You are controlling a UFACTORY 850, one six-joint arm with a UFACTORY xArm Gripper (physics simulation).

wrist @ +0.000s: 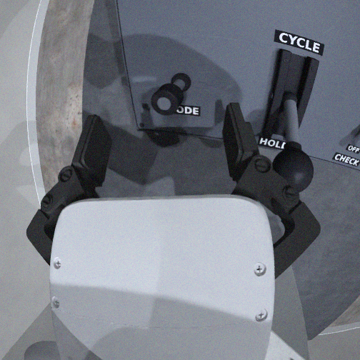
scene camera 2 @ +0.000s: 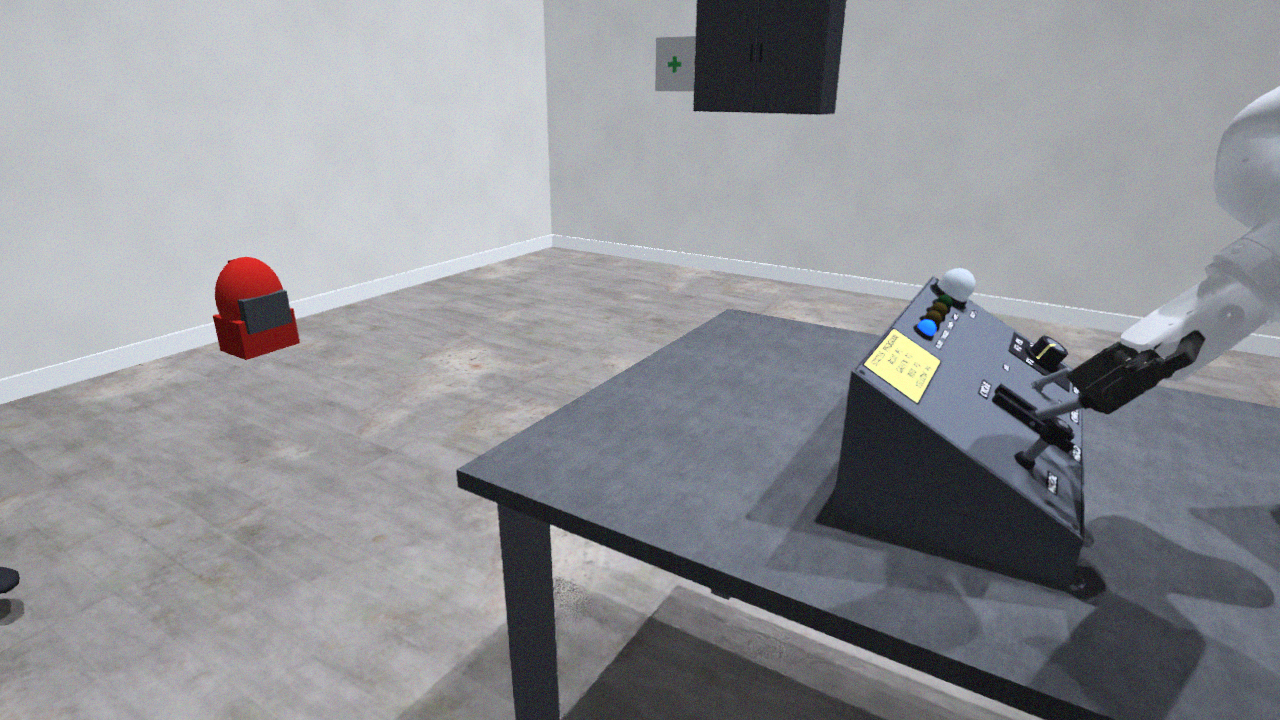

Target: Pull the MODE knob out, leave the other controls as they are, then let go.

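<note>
The MODE knob (wrist: pixel 167 98) (scene camera 2: pixel 1058 433) is a small black knob on a shaft that stands out from the sloped panel, above a round black collar in the wrist view. It partly covers the MODE label (wrist: pixel 190 110). My gripper (wrist: pixel 162 120) (scene camera 2: pixel 1086 390) is open, with its black fingers wide apart. In the wrist view the knob shows between the lines of the two fingertips, touching neither. The CYCLE lever (wrist: pixel 291 120) (scene camera 2: pixel 1060 408) stands to the right, its black ball near the right finger, its rod near the HOLD label (wrist: pixel 272 143).
The sloped control box (scene camera 2: pixel 939 501) stands on the dark table (scene camera 2: pixel 626 429). Its panel also bears a black selector knob (scene camera 2: pixel 1049 351), a yellow note (scene camera 2: pixel 902 365), a blue lamp (scene camera 2: pixel 928 327) and a white dome (scene camera 2: pixel 957 283). A CHECK label (wrist: pixel 346 160) shows at the right.
</note>
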